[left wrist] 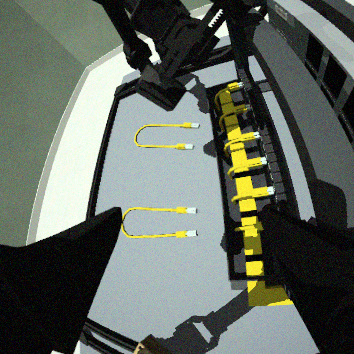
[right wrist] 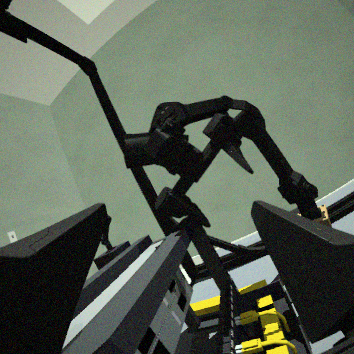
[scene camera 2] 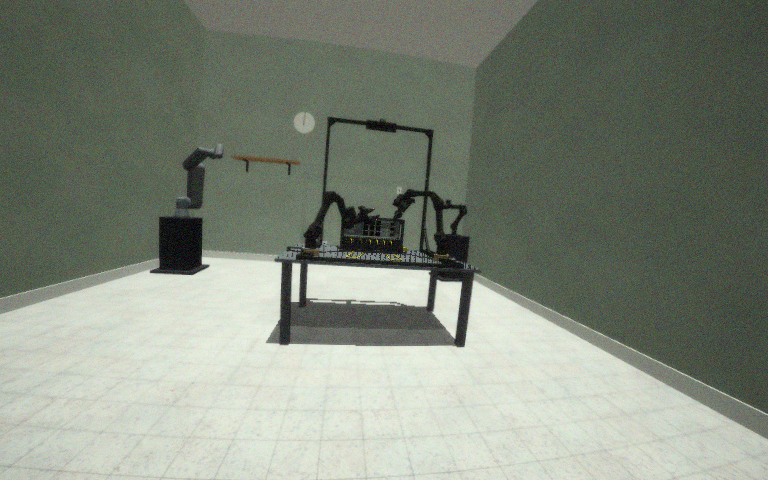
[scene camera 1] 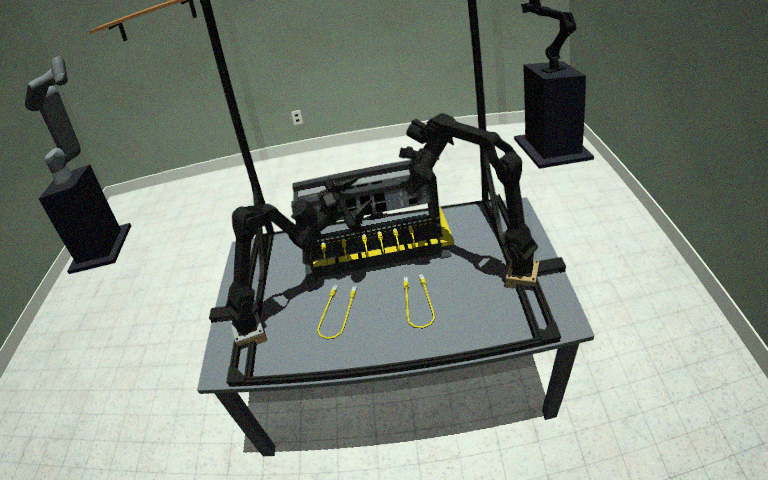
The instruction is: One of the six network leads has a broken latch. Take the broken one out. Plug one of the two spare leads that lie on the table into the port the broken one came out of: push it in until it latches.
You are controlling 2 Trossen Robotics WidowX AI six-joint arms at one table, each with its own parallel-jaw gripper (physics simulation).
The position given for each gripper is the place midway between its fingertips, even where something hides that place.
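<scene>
An equipment box (scene camera 1: pixel 392 198) is part of the scene, and the left wrist view has the box (left wrist: pixel 297 27) too. The left gripper (scene camera 1: pixel 407 193) is open and holds nothing; the wrist views show this left gripper (left wrist: pixel 192 214), (right wrist: pixel 229 200). Open as well, and just as empty, is the right gripper (scene camera 1: pixel 364 188), with the wrist views again showing the right gripper (left wrist: pixel 193 40), (right wrist: pixel 180 209).
</scene>
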